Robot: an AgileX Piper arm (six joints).
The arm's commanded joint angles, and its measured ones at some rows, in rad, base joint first. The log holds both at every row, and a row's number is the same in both.
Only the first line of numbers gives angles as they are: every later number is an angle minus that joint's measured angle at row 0.
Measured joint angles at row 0:
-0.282, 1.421, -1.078, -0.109, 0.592, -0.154
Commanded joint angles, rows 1 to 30:
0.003, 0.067, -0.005, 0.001, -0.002, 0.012
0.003, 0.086, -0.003, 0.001, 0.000, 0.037
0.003, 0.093, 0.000, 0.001, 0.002, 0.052
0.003, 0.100, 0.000, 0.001, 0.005, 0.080
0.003, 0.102, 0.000, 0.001, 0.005, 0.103
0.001, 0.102, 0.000, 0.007, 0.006, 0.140
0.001, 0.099, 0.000, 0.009, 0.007, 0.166
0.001, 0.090, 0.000, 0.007, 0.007, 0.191
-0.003, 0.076, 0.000, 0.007, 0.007, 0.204
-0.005, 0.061, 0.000, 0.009, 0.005, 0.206
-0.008, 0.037, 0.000, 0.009, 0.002, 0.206
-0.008, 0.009, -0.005, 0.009, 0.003, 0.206
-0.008, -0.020, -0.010, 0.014, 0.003, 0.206
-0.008, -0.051, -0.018, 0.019, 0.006, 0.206
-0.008, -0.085, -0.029, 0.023, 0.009, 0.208
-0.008, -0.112, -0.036, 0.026, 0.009, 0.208
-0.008, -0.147, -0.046, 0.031, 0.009, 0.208
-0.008, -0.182, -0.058, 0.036, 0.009, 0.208
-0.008, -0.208, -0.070, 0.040, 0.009, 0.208
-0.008, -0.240, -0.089, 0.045, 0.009, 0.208
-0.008, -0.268, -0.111, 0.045, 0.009, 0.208
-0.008, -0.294, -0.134, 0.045, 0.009, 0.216
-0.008, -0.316, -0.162, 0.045, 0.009, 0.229
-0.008, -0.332, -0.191, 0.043, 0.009, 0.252
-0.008, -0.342, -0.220, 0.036, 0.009, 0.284
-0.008, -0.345, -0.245, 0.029, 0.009, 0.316
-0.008, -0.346, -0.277, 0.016, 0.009, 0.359
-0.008, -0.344, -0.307, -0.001, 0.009, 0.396
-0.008, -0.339, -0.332, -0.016, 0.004, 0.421
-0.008, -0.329, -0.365, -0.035, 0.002, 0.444
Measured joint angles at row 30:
-0.003, -0.328, -0.252, 0.036, 0.029, 0.328
